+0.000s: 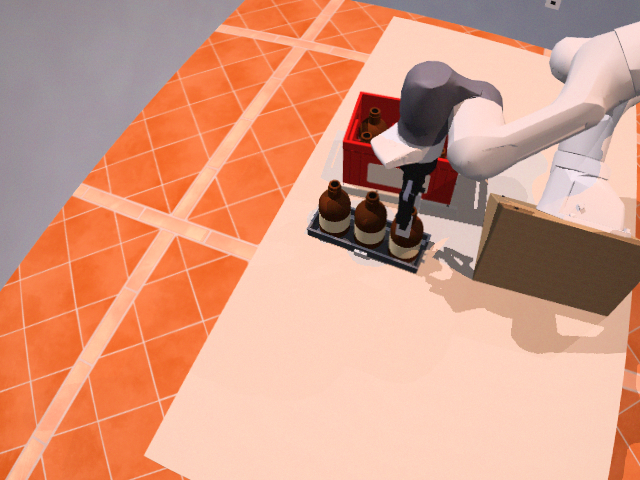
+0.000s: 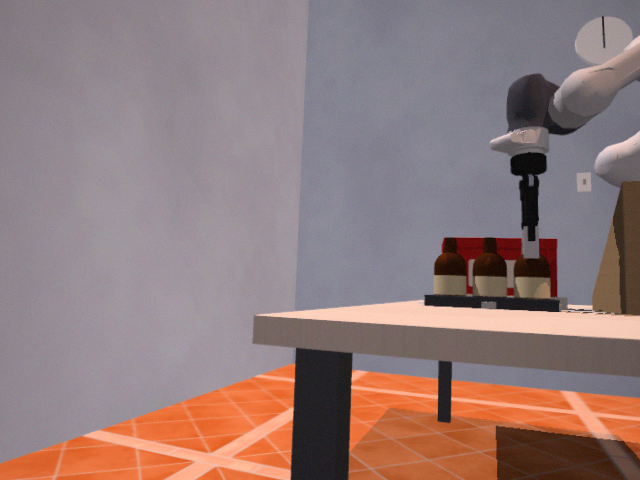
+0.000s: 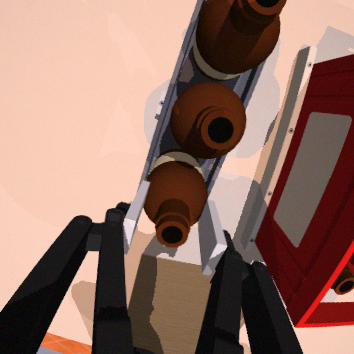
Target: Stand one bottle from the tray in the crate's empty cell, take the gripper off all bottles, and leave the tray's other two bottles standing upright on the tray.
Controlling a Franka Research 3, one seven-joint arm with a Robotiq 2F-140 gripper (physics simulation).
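Observation:
Three brown bottles with cream labels stand upright in a row on the dark tray [image 1: 382, 258] [image 2: 449, 301] [image 3: 169, 141]: the left bottle [image 1: 333, 206] [image 2: 449, 266] [image 3: 235, 40], the middle bottle [image 1: 370, 219] [image 2: 489, 266] [image 3: 192, 117] and the right bottle [image 1: 408, 249] [image 2: 532, 286] [image 3: 175, 190]. My gripper [image 1: 405, 226] [image 2: 530, 250] [image 3: 174, 203] points down and is shut on the right bottle, a pad on either side of its upper body. The red crate [image 1: 356, 162] [image 2: 547, 258] [image 3: 320, 95] stands behind the tray. The arm hides part of its inside, and I cannot make out the empty cell.
Brown bottles [image 1: 373, 124] [image 3: 344, 284] stand in the crate. A brown wooden panel [image 1: 553, 258] [image 2: 630, 248] [image 3: 175, 300] stands to the right of the tray, near the arm's base. The middle bottle is close beside the held one.

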